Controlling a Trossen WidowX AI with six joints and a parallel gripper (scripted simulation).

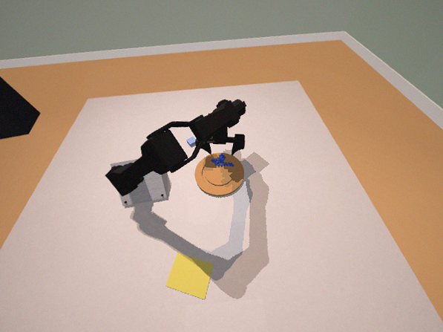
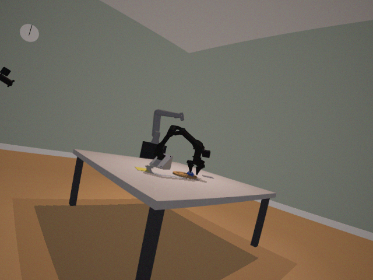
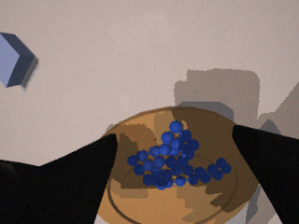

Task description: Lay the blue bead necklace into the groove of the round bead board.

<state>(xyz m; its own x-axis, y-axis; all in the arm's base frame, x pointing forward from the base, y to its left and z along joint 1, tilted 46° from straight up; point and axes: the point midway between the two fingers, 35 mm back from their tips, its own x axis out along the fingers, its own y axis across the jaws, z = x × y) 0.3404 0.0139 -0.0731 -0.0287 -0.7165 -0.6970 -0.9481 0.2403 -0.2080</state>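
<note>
My gripper tip is 80 mm to the left of the round bead board, 30 mm past it and 10 mm above it. From my gripper tip the other things lie so: yellow square patch (400 mm to the right, 190 mm behind, 20 mm below); then flat grey tile (230 mm to the left, 20 mm below, 10 mm ahead); then light blue cube (120 mm to the left, 110 mm behind, 10 mm below).
</note>
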